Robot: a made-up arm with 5 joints. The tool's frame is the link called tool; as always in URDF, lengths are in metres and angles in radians.
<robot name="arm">
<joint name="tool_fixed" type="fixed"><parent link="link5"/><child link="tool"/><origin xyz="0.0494 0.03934 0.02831" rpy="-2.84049 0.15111 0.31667"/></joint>
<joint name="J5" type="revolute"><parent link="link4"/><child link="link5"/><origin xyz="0.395 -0.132 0.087" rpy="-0.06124 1.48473 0"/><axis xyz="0 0 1"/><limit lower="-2.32" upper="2.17"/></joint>
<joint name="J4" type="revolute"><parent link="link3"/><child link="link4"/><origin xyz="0.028 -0.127 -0.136" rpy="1.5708 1.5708 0"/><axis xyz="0 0 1"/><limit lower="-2.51" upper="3.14"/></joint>
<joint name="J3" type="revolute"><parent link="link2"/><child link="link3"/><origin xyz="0.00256 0.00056 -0.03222" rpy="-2.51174 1.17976 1.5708"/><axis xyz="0 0 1"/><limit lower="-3.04" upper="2.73"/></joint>
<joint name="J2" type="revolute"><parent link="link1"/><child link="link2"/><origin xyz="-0.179 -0.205 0.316" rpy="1.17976 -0.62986 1.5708"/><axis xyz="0 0 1"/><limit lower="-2.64" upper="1.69"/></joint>
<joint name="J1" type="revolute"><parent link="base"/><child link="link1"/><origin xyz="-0.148 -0.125 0.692" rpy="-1.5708 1.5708 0"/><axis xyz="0 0 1"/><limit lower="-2.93" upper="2.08"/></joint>
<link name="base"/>
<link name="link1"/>
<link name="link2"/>
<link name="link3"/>
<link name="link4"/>
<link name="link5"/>
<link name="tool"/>
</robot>
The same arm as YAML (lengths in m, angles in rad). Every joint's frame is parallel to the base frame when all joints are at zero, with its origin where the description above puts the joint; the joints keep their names.
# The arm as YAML. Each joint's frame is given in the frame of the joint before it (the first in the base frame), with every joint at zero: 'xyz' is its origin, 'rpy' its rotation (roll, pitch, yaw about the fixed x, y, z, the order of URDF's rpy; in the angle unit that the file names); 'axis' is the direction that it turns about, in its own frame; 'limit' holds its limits. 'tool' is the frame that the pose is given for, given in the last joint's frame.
units:
  length: m
  angle: rad
joints:
  - name: J1
    type: revolute
    origin:
      xyz: [-0.148, -0.125, 0.692]
      rpy: [0.0, 0.0, 0.0]
    axis: "+y"
    limit:
      lower: -2.93
      upper: 2.08
  - name: J2
    type: revolute
    origin:
      xyz: [0.205, 0.316, 0.179]
      rpy: [0.0, 0.0, 0.0]
    axis: [0.224504, 0.308005, -0.924516]
    limit:
      lower: -2.64
      upper: 1.69
  - name: J3
    type: revolute
    origin:
      xyz: [-0.009, -0.008, 0.03]
      rpy: [0.0, 0.0, 0.0]
    axis: "-y"
    limit:
      lower: -3.04
      upper: 2.73
  - name: J4
    type: revolute
    origin:
      xyz: [0.127, 0.136, 0.028]
      rpy: [0.0, 0.0, 0.0]
    axis: "+x"
    limit:
      lower: -2.51
      upper: 3.14
  - name: J5
    type: revolute
    origin:
      xyz: [0.087, 0.395, -0.132]
      rpy: [0.0, 0.0, 0.0]
    axis: [0.085803, 0.994431, 0.061202]
    limit:
      lower: -2.32
      upper: 2.17
tool:
  origin:
    xyz: [-0.047, 0.03, 0.041]
    rpy: [-1.3823, -0.3027, -3.0496]

